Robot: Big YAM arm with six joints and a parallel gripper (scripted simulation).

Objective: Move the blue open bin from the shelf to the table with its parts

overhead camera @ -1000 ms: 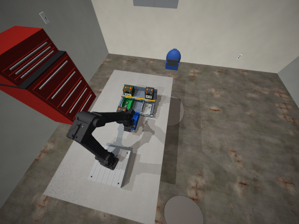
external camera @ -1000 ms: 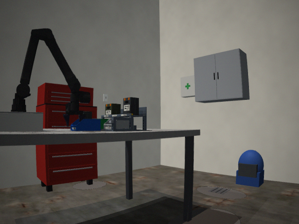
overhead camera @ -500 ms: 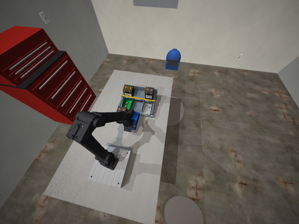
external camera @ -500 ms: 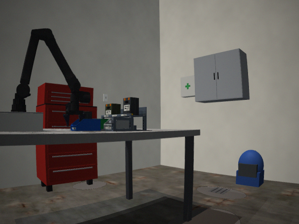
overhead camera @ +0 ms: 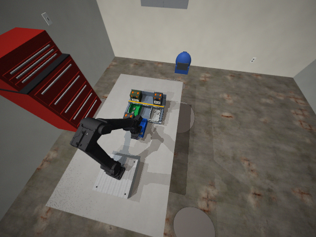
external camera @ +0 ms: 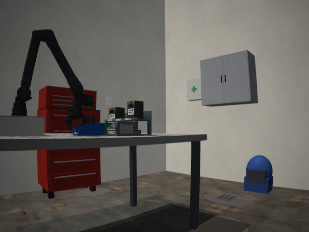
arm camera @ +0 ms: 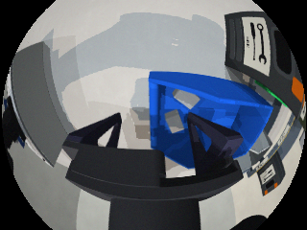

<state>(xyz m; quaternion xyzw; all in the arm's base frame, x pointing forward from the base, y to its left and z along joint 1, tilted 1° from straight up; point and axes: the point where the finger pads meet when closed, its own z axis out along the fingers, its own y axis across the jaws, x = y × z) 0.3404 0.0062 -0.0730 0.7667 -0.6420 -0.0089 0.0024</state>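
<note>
The blue open bin is 8 cm ahead of my hand and 1 cm to the left of it. The rest, counted from my hand: green bin 24 cm ahead, 16 cm to the left, 1 cm above; yellow bar 31 cm ahead, 6 cm to the left, 7 cm above; grey bin 28 cm ahead, 6 cm to the right, 1 cm above.
</note>
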